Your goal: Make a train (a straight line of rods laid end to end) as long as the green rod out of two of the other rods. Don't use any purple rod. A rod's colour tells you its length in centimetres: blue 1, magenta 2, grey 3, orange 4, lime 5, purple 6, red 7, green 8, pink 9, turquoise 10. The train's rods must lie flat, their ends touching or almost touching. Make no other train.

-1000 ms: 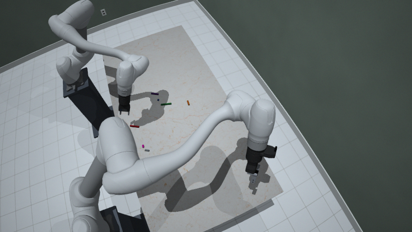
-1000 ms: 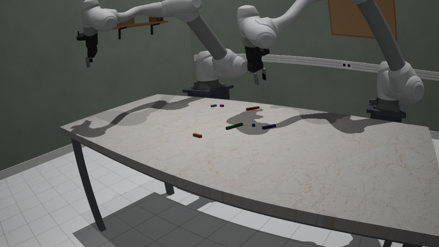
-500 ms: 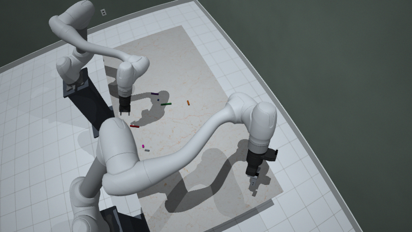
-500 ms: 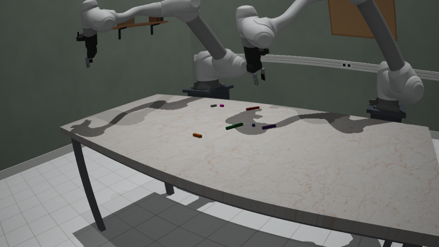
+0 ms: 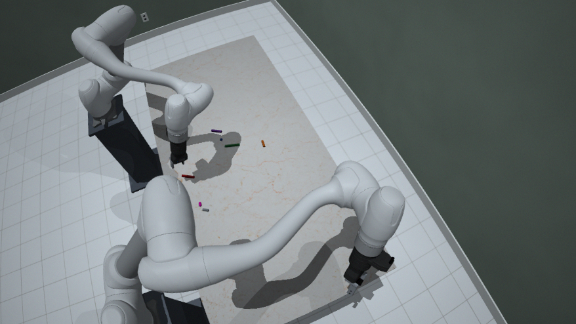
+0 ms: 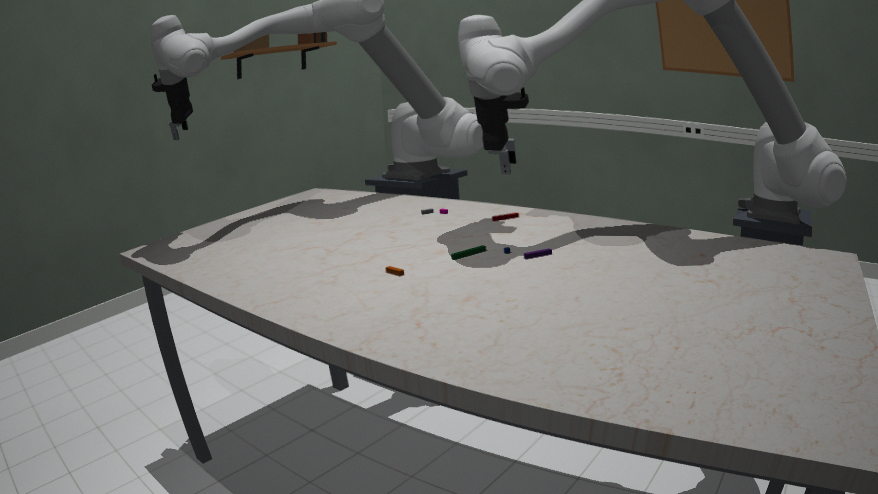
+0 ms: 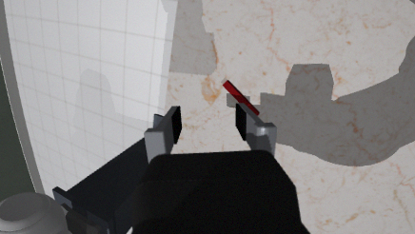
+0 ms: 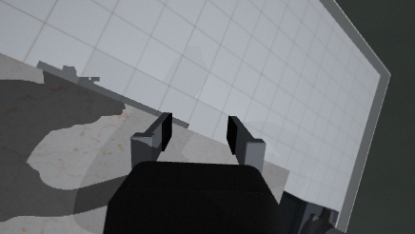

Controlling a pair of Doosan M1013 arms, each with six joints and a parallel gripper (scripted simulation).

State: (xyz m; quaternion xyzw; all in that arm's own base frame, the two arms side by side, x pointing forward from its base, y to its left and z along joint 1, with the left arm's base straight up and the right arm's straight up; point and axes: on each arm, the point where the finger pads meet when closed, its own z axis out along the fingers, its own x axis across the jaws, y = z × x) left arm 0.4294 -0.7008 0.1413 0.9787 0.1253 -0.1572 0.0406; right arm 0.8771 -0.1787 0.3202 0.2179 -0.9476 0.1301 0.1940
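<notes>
Right now the magenta rod is 19 cm to the right of my left hand, 14 cm below it and 3 cm ahead of it. Round my left hand: red rod: 14 cm below, 1 cm to the right, 1 cm ahead; grey rod: 23 cm to the right, 14 cm below, 4 cm ahead; blue rod: 25 cm ahead, 14 cm below, 13 cm to the left.
</notes>
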